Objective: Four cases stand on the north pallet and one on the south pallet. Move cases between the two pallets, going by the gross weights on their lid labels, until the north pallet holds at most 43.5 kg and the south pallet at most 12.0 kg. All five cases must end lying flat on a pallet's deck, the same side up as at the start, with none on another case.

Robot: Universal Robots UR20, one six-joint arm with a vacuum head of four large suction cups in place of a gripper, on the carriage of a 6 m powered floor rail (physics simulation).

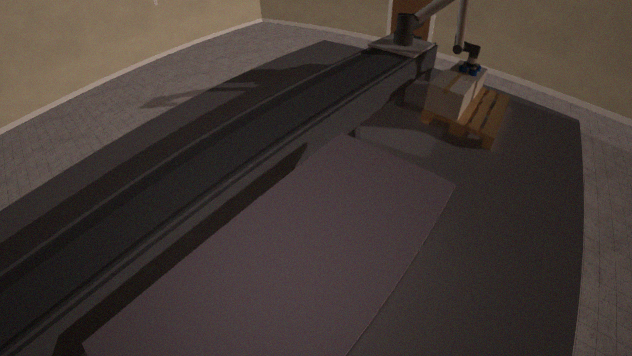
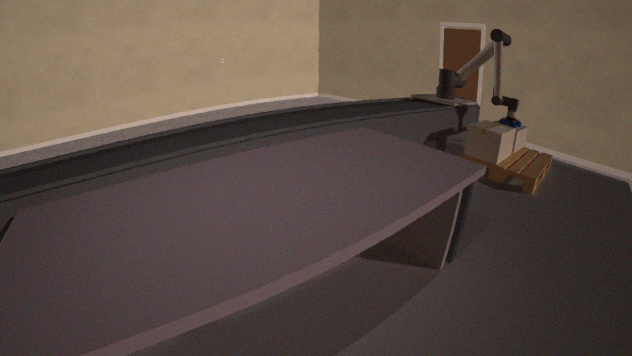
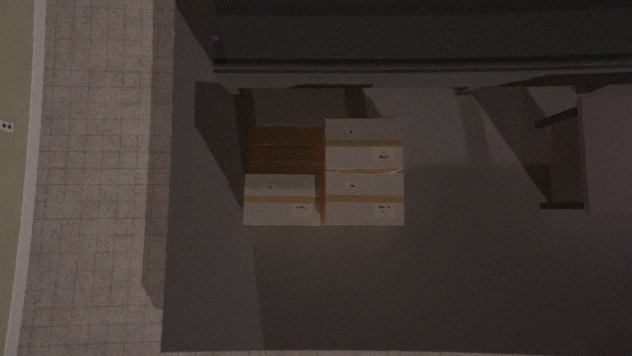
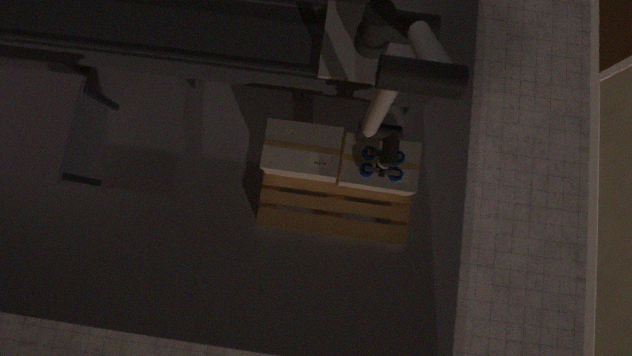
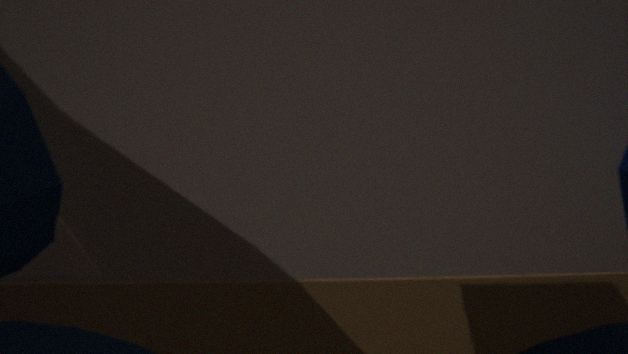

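Seen in the pictures: end effector, tool point: (image 5: 331, 242); arm's base, origin of the base link: (image 1: 402, 43) (image 2: 445, 98) (image 4: 371, 43).
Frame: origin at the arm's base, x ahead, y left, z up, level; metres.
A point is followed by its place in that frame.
My suction head (image 1: 470, 69) (image 2: 510, 123) (image 4: 382, 163) {x 0.836, y 0.198, z -0.186 m} has its blue cups on the lid of a white case (image 2: 520, 139) {x 1.008, y 0.149, z -0.282 m} (image 4: 350, 175) {x 0.950, y -0.018, z -0.164 m} (image 5: 375, 150) {x 0.885, y 0.188, z -0.164 m}, which it holds level at the right rear of the south pallet (image 1: 487, 110) {x 1.210, y -0.148, z -0.426 m} (image 4: 332, 225) {x 1.324, y -0.088, z -0.427 m}. The case appears to rest on the deck, but its underside is hidden. A second case (image 1: 442, 100) {x 0.786, y -0.676, z -0.255 m} (image 2: 490, 145) {x 0.888, y -0.677, z -0.263 m} (image 4: 302, 160) {x 0.894, y -0.377, z -0.128 m} stands flat close to its left. On the north pallet (image 3: 285, 136) {x 0.680, y -5.917, z -0.427 m}, three cases stand: one at upper right (image 3: 362, 157) {x 0.900, y -5.328, z -0.128 m}, one at lower right (image 3: 364, 217) {x 1.333, y -5.320, z -0.130 m} and one at lower left (image 3: 270, 215) {x 1.320, y -5.999, z -0.186 m}. Label figures are unreadable.
A long table (image 1: 280, 240) {x 0.774, y -2.906, z -0.040 m} (image 2: 240, 200) {x 0.932, y -3.055, z -0.040 m} lies between the pallets. The floor rail (image 1: 200, 155) (image 3: 400, 40) runs behind them, with the arm's carriage (image 1: 400, 46) {x 0.037, y -0.155, z 0.001 m} (image 4: 345, 55) {x 0.119, y -0.171, z 0.001 m} at its south end. Bare slats show at the south pallet's front and the north pallet's upper left.
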